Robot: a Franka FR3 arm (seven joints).
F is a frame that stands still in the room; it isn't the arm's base.
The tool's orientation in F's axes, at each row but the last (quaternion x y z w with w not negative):
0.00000, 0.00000, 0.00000, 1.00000
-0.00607, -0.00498, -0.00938, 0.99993
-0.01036, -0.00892, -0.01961, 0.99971
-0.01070, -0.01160, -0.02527, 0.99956
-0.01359, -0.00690, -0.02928, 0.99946
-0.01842, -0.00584, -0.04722, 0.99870
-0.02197, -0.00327, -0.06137, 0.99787
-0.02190, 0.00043, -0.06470, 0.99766
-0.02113, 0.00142, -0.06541, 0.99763
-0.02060, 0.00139, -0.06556, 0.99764
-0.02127, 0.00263, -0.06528, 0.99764
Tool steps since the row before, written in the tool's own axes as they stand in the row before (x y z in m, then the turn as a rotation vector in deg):
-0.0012, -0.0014, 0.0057, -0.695, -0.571, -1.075
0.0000, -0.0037, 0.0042, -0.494, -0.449, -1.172
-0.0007, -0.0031, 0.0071, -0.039, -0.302, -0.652
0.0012, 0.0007, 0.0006, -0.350, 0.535, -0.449
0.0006, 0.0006, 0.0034, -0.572, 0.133, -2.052
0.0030, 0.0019, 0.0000, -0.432, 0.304, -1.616
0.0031, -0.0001, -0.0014, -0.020, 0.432, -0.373
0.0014, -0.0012, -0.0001, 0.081, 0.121, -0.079
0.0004, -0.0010, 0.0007, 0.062, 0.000, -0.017
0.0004, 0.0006, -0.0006, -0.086, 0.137, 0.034
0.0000, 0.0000, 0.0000, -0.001, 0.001, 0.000
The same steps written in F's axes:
-0.0012, -0.0014, 0.0057, -0.695, -0.571, -1.075
-0.0001, -0.0036, 0.0042, -0.491, -0.454, -1.171
-0.0009, -0.0029, 0.0071, -0.039, -0.314, -0.646
0.0012, 0.0007, 0.0006, -0.312, 0.542, -0.468
0.0006, 0.0007, 0.0034, -0.536, 0.110, -2.063
0.0032, 0.0016, 0.0000, -0.385, 0.283, -1.632
0.0031, -0.0005, -0.0014, 0.035, 0.414, -0.392
0.0012, -0.0014, 0.0000, 0.096, 0.106, -0.084
0.0003, -0.0010, 0.0007, 0.061, -0.009, -0.017
0.0005, 0.0005, -0.0006, -0.067, 0.148, 0.028
0.0000, 0.0000, 0.0000, -0.001, 0.001, 0.000

